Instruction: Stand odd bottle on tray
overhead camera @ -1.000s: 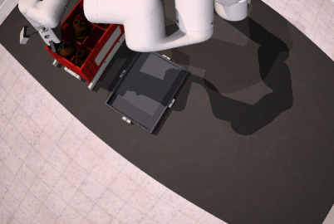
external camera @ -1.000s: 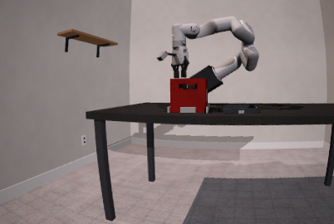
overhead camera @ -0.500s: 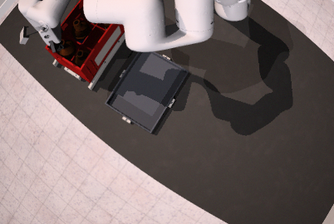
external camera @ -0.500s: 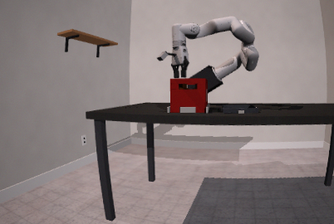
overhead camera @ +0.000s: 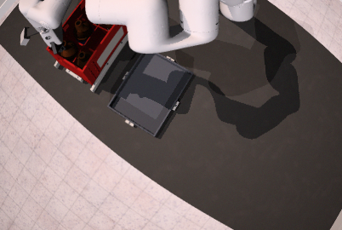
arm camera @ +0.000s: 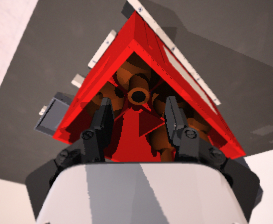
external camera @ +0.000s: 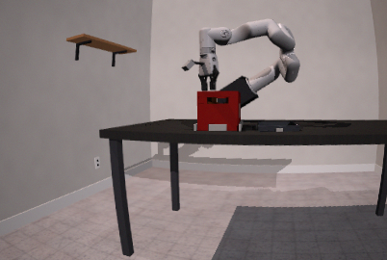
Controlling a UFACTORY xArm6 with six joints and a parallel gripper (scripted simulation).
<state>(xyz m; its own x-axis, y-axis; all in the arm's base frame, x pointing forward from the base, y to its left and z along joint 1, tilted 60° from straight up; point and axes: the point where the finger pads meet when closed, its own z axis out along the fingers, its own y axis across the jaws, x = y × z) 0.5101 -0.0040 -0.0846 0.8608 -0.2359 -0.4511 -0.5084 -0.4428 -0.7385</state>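
Right now my hand is 11 cm above the red crate, 10 cm past it and 2 cm to the right of it. The rest, counted from my hand: dark flat tray: 31 cm to the left, 18 cm below, 12 cm behind.
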